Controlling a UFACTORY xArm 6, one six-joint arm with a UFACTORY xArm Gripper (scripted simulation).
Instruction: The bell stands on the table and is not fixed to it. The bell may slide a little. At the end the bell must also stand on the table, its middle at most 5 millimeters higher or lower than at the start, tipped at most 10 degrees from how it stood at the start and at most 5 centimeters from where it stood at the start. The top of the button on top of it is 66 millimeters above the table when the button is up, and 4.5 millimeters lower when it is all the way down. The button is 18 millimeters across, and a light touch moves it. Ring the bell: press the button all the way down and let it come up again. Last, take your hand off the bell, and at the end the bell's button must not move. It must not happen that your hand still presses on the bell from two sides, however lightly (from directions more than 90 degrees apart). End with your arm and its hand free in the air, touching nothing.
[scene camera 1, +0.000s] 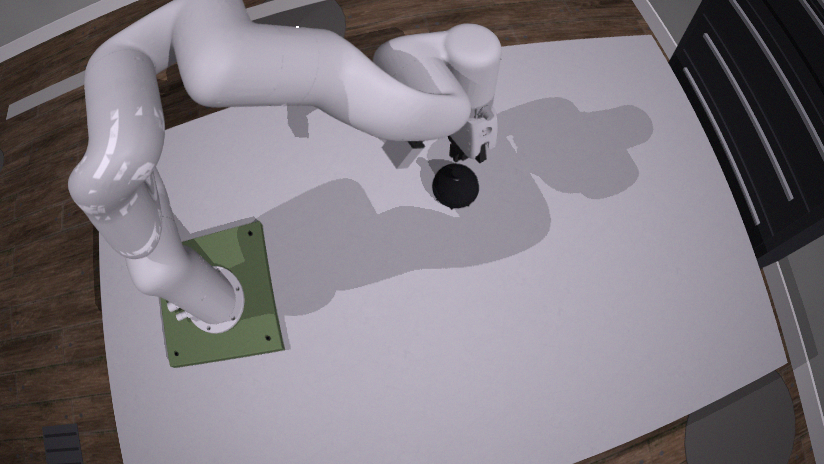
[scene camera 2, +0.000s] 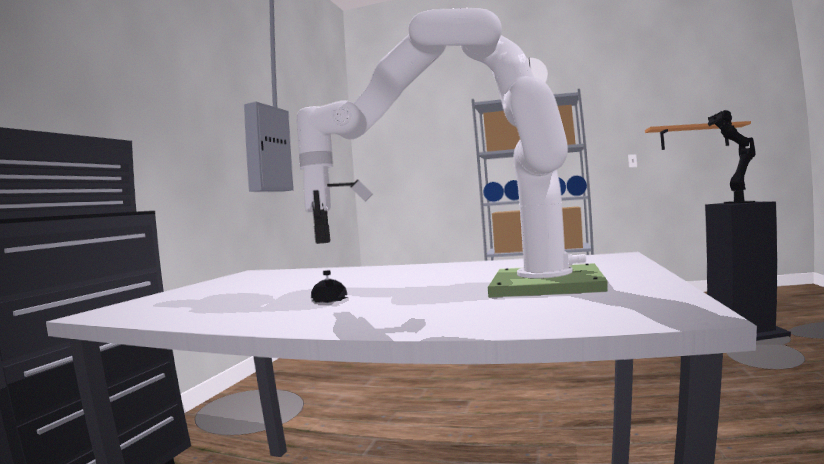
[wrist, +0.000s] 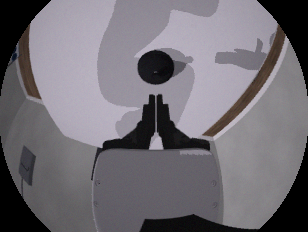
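Note:
A black dome bell (scene camera 1: 452, 193) is visible, and the wrist view includes the bell (wrist: 157, 61) too. The gripper (scene camera 1: 460, 155) is visible as well; it can also be found at (scene camera 2: 323, 243) and (wrist: 155, 102).

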